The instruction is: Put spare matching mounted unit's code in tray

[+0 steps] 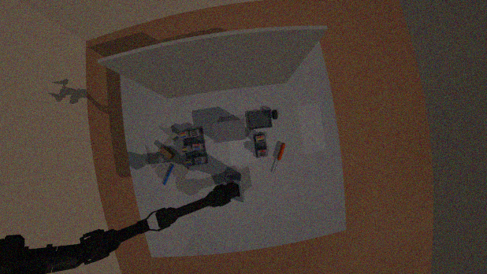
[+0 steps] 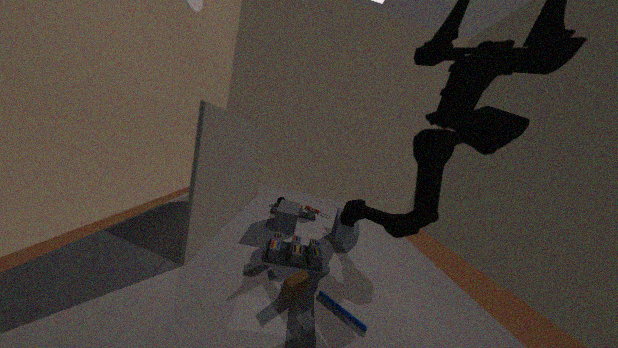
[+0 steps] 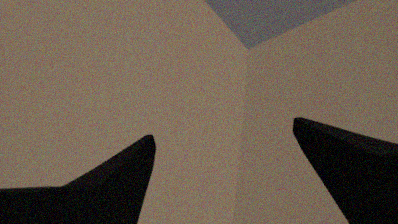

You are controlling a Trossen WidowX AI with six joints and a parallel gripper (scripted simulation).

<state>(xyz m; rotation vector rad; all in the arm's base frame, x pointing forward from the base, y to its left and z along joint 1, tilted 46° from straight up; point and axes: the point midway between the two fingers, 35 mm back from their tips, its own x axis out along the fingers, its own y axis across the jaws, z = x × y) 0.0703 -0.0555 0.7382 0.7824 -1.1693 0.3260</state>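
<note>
My gripper tip is now 15 cm short of the dark spare, 27 cm to the left of it and 63 cm above it. From my gripper tip the other things lie so: white wall panel 46 cm ahead, 53 cm to the right, 46 cm below; then brown block 15 cm ahead, 15 cm to the right, 66 cm below; then blue bar 2 cm ahead, 13 cm to the right, 67 cm below.
</note>
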